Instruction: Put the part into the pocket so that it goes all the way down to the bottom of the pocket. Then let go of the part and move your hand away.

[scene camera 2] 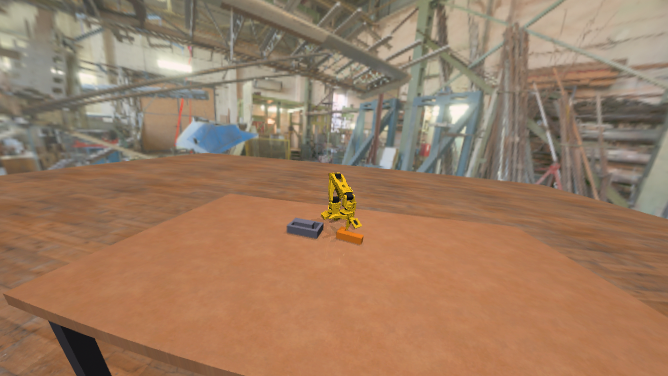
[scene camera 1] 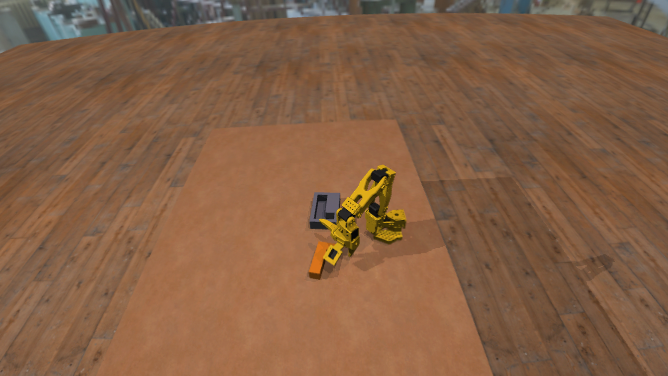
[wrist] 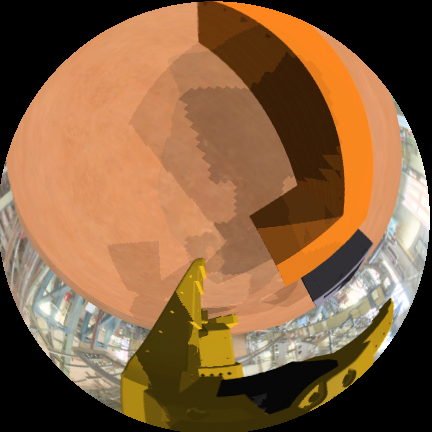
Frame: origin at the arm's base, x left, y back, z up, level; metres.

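Where they show: end effector, tool point: (scene camera 2: 346,228) (scene camera 1: 349,254) (wrist: 204,264); arm's base, origin of the base link: (scene camera 1: 380,231) (wrist: 208,315).
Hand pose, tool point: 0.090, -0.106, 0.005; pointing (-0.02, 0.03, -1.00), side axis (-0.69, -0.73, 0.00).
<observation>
Things, the pixels of their top centre, and the offset from my tool point, as dx, dy, dz. Level surfaces: height alone.
- orange bar, middle of its top: (wrist: 332,117) (scene camera 1: 324,257) (scene camera 2: 351,231) +0.024, -0.073, +0.025
- block, middle of its top: (wrist: 340,286) (scene camera 1: 325,206) (scene camera 2: 305,223) -0.179, -0.065, +0.031
- mat, its level: dz -0.005
The part, an orange bar (scene camera 1: 318,260) (scene camera 2: 349,236) (wrist: 357,165), lies on the brown mat, apart from the grey block with the pocket. That block (scene camera 1: 334,199) (scene camera 2: 301,231) (wrist: 332,272) stands beyond the bar in scene camera 1 and left of it in scene camera 2. Its pocket shows as a dark recess, with the bar outside it. My gripper (scene camera 1: 336,237) (wrist: 295,280) is open, with the moving jaw swung far out to the right in the wrist view. Its fixed jaw is left of the bar's near end there. Nothing is held between the jaws.
The yellow arm's base (scene camera 1: 389,234) stands on the mat (scene camera 1: 240,300) to the right of the block in scene camera 1. The upper arm rises between base and gripper. Wooden planks (scene camera 1: 500,100) surround the mat.
</observation>
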